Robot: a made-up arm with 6 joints. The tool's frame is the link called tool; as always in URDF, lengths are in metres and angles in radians. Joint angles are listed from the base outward.
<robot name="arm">
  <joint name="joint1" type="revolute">
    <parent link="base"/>
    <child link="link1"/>
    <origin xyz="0 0 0.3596" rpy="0 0 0"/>
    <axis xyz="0 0 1"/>
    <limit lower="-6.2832" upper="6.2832"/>
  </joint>
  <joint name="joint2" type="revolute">
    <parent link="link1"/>
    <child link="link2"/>
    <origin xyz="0 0 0" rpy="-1.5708 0 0"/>
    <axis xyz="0 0 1"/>
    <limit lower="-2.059" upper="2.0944"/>
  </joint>
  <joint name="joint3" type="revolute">
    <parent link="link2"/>
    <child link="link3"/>
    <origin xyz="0.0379 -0.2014 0" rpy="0 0 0"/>
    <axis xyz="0 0 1"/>
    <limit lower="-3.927" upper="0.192"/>
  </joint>
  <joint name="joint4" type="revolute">
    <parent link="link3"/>
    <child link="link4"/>
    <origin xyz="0.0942 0.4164 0" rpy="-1.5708 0 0"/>
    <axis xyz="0 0 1"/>
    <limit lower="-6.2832" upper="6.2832"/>
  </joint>
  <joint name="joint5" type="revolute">
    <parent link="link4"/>
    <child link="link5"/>
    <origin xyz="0 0 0" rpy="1.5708 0 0"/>
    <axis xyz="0 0 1"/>
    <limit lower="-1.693" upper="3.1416"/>
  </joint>
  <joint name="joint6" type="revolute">
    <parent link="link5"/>
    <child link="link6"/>
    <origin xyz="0.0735 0.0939 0" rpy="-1.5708 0 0"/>
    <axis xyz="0 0 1"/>
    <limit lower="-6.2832" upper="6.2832"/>
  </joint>
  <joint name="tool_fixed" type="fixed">
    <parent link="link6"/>
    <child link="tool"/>
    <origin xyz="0 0 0" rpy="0 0 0"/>
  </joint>
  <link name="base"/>
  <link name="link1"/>
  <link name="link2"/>
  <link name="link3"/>
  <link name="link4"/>
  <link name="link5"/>
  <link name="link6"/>
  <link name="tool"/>
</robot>
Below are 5 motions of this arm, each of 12 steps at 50 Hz.
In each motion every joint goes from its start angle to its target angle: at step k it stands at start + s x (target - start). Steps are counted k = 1, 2, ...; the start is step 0. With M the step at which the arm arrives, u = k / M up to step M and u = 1 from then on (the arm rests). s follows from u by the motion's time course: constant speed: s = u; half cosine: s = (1 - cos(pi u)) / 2; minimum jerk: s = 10 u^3 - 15 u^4 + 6 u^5.
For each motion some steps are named. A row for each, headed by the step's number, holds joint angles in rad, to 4 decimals.
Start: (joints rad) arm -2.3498 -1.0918 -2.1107 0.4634 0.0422 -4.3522
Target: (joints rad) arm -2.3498 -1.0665 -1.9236 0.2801 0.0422 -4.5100
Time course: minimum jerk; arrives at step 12
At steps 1, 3, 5, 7, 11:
1: -2.3498 -1.0917 -2.1097 0.4625 0.0422 -4.3530
3: -2.3498 -1.0892 -2.0913 0.4444 0.0422 -4.3685
5: -2.3498 -1.0830 -2.0458 0.3999 0.0422 -4.4069
7: -2.3498 -1.0753 -1.9885 0.3436 0.0422 -4.4553
11: -2.3498 -1.0666 -1.9246 0.2810 0.0422 -4.5092

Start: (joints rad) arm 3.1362 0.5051 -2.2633 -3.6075 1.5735 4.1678
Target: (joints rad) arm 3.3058 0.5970 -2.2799 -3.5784 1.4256 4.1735
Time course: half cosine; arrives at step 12
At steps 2, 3, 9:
2: 3.1476 0.5113 -2.2644 -3.6056 1.5636 4.1682
3: 3.1610 0.5186 -2.2657 -3.6032 1.5518 4.1686
9: 3.2810 0.5835 -2.2775 -3.5827 1.4473 4.1727

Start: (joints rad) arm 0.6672 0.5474 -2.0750 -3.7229 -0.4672 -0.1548
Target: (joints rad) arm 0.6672 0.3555 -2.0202 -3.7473 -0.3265 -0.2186
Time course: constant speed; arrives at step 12
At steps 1, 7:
1: 0.6672 0.5314 -2.0704 -3.7249 -0.4555 -0.1601
7: 0.6672 0.4355 -2.0430 -3.7371 -0.3851 -0.1920

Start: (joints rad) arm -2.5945 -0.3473 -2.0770 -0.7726 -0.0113 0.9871
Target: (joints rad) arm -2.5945 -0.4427 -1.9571 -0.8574 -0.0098 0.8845
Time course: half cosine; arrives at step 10
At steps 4, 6, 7, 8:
4: -2.5945 -0.3803 -2.0356 -0.8019 -0.0108 0.9517
6: -2.5945 -0.4097 -1.9985 -0.8281 -0.0103 0.9199
7: -2.5945 -0.4230 -1.9818 -0.8399 -0.0101 0.9056
8: -2.5945 -0.4336 -1.9685 -0.8493 -0.0099 0.8943

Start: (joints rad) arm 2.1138 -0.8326 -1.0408 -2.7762 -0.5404 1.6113
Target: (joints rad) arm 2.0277 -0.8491 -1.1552 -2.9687 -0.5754 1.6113
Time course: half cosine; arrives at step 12
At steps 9, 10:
9: 2.0403 -0.8467 -1.1384 -2.9405 -0.5703 1.6113
10: 2.0335 -0.8480 -1.1475 -2.9558 -0.5731 1.6113

